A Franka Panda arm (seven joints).
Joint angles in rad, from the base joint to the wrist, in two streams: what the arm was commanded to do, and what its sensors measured. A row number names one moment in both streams.
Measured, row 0:
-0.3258, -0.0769, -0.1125, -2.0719, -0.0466, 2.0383, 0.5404
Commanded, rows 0 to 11:
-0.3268, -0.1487, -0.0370, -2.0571, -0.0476, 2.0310, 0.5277
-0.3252, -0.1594, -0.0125, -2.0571, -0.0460, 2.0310, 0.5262
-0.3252, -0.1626, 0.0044, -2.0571, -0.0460, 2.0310, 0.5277
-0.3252, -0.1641, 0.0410, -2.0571, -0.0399, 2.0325, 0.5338
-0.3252, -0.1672, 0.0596, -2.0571, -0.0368, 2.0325, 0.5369
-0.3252, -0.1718, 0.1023, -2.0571, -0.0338, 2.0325, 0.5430
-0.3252, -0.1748, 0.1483, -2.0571, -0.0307, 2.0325, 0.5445
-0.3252, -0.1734, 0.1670, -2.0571, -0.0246, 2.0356, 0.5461
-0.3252, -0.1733, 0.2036, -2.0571, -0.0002, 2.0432, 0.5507
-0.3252, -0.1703, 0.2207, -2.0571, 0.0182, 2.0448, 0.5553
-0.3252, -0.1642, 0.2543, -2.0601, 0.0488, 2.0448, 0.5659
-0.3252, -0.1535, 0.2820, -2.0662, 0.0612, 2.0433, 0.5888
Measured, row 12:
-0.3137, -0.1637, 0.2024, -2.0556, 0.0076, 2.0370, 0.5550
